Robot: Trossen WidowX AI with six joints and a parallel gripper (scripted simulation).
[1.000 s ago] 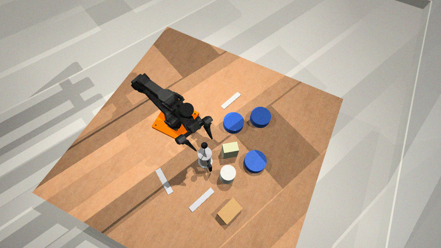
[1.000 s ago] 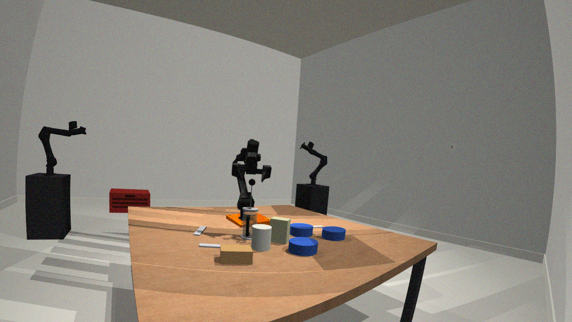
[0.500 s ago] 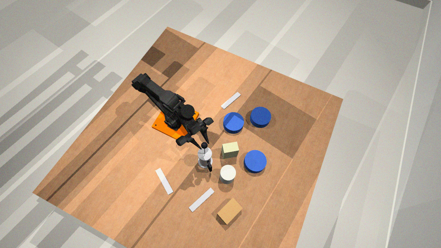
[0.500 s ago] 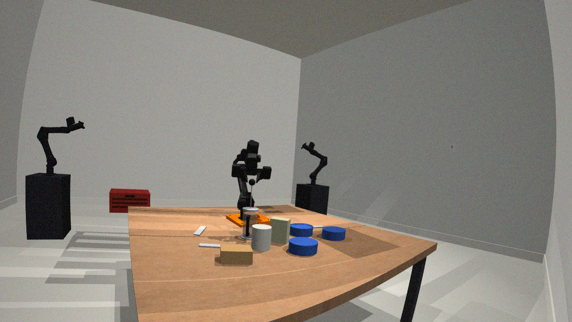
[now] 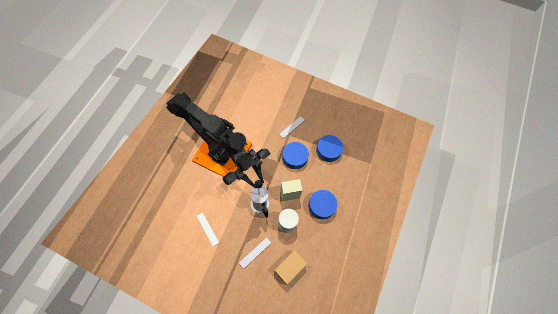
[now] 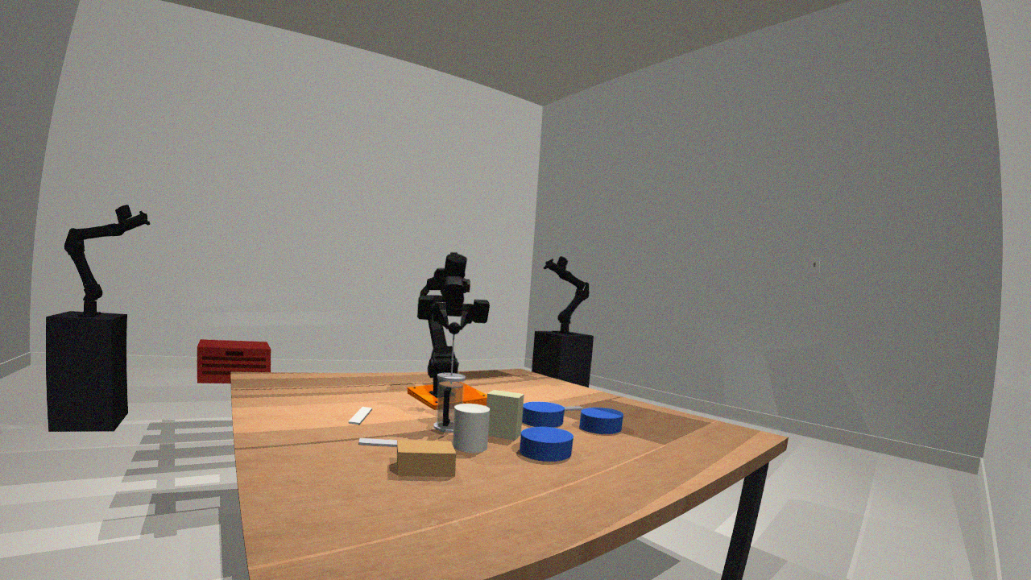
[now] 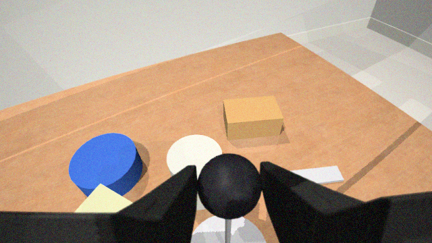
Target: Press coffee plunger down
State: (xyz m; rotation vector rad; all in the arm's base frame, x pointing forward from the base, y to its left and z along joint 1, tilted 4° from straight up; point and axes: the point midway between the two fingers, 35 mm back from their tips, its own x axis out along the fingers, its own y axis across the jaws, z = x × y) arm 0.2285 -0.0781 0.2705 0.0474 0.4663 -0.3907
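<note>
Now: the coffee press 1 cm ahead of my gripper tip, 1 cm to the right of it and 13 cm below it. From my gripper tip the other things lie so: white cylinder (14 cm ahead, 2 cm to the right, 21 cm below); then pale box (9 cm ahead, 11 cm to the left, 21 cm below).
</note>
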